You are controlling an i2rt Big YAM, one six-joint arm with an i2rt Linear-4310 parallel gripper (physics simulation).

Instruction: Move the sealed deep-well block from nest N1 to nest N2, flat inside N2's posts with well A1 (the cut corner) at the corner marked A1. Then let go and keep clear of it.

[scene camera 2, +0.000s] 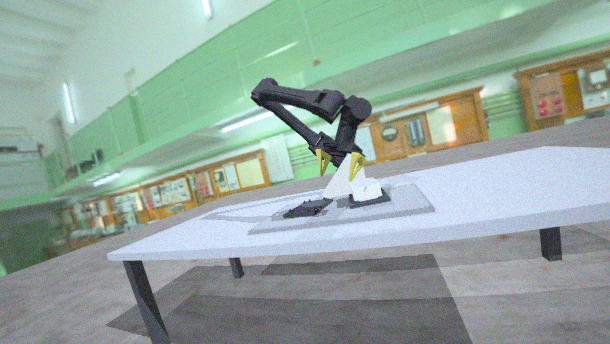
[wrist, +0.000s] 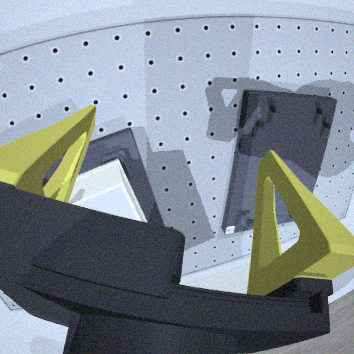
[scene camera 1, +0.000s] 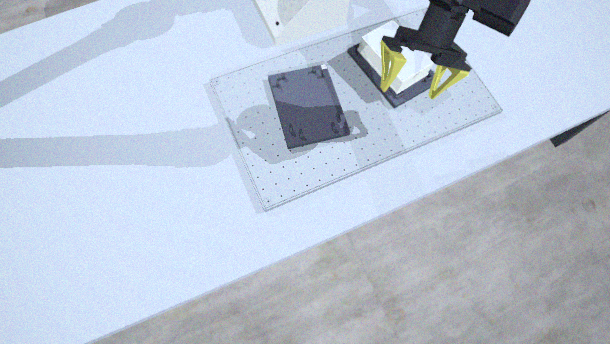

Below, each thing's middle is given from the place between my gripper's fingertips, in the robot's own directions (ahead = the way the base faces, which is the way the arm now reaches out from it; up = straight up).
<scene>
My gripper is now 12 cm past the white block (scene camera 1: 418, 64), 7 cm to the right of it and 7 cm above it.
</scene>
